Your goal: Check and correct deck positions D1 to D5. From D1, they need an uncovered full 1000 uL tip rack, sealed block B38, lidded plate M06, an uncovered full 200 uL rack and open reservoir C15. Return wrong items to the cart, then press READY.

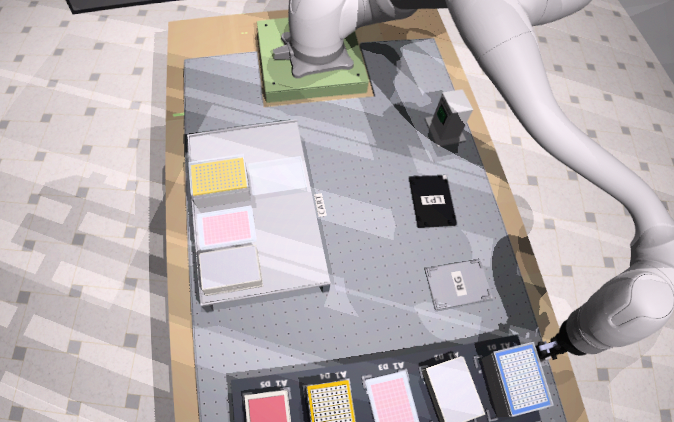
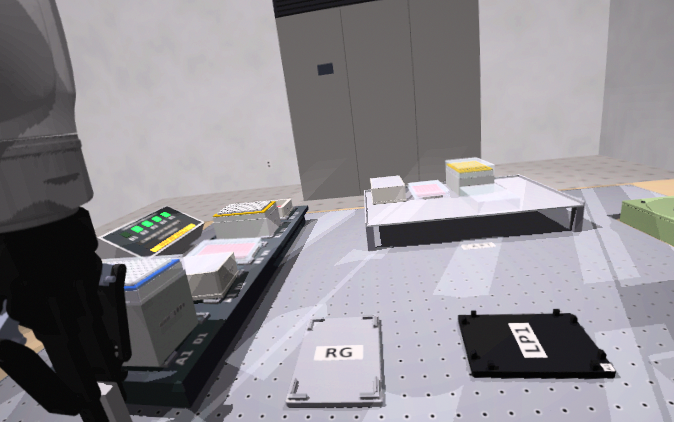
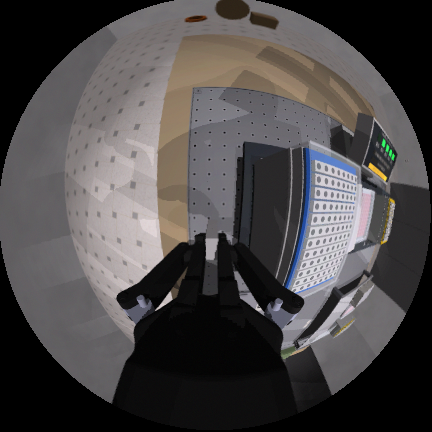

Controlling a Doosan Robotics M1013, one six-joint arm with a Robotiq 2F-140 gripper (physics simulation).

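Places are measured from the arm's base along level axes (x ahead, y right, z down), in centimetres.
Where they show: gripper, fingertip midpoint: [image 3: 212,227]; arm's base, origin of the base link: [image 1: 316,51].
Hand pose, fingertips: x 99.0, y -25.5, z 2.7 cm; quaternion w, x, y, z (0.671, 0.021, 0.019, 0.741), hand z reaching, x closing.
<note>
Things, the pixels of their centre, and the offset from my fingertips. "pt": a spot on its surface instead.
- blue-topped tip rack, body centre: [image 3: 326,229] [image 2: 116,279] [image 1: 521,379] dx +2.8, dy +10.7, dz -12.8 cm
- yellow-topped rack, body centre: [image 1: 331,415] [image 2: 247,219] [image 3: 381,218] dx -1.8, dy +48.2, dz -7.1 cm
- red reservoir, surface spot: [image 1: 267,410] pt dx -6.2, dy +60.3, dz -5.3 cm
- panel, surface spot: [image 3: 375,145] pt dx +14.8, dy +31.4, dz -10.7 cm
- yellow bar, surface spot: [image 2: 173,238] pt dx +10.1, dy +36.4, dz -8.5 cm
- cart, body centre: [image 1: 253,209] [image 2: 455,207] [image 3: 333,315] dx -52.2, dy +53.4, dz -2.2 cm
- covered yellow rack, body centre: [image 1: 218,176] [image 2: 468,167] [image 3: 343,327] dx -58.1, dy +59.8, dz -10.7 cm
- clear lid, body centre: [image 1: 277,177] [image 2: 487,197] [image 3: 322,332] dx -57.1, dy +46.3, dz -6.1 cm
- RG nest, body centre: [image 2: 338,353] [image 1: 458,283] [image 3: 260,303] dx -22.3, dy +10.4, dz +0.4 cm
- LP1, body centre: [image 2: 526,339] [image 1: 432,199] dx -44.9, dy +8.7, dz +0.1 cm
- grey device, body centre: [image 1: 451,116] dx -65.5, dy -3.6, dz -5.4 cm
My gripper [image 1: 544,350] [image 3: 212,227] is shut and empty, low beside the outer end of the blue-topped tip rack [image 1: 522,380] [image 2: 160,310] [image 3: 330,220] at D1. A clear edge shows around the rack's top; I cannot tell whether it is a lid. A white-topped block [image 1: 452,390] [image 2: 210,272] is at D2, slightly turned. A pink plate [image 1: 392,397] [image 2: 230,249] is at D3, a yellow-topped rack [image 1: 330,400] [image 2: 245,222] at D4, a red reservoir [image 1: 267,410] at D5. On the panel [image 3: 375,145], the D1 lamp is dark and the others are green; below is a yellow bar [image 2: 173,238].
The cart [image 1: 280,240] [image 2: 540,190] holds a covered yellow rack [image 1: 218,176] [image 2: 470,175], a pink plate [image 1: 226,227], a white-topped block [image 1: 230,267] and a clear lid [image 1: 277,176]. The RG nest [image 1: 445,290] [image 2: 340,375], LP1 [image 1: 432,215] [image 2: 490,345] and a grey device [image 1: 452,117] stand on the table.
</note>
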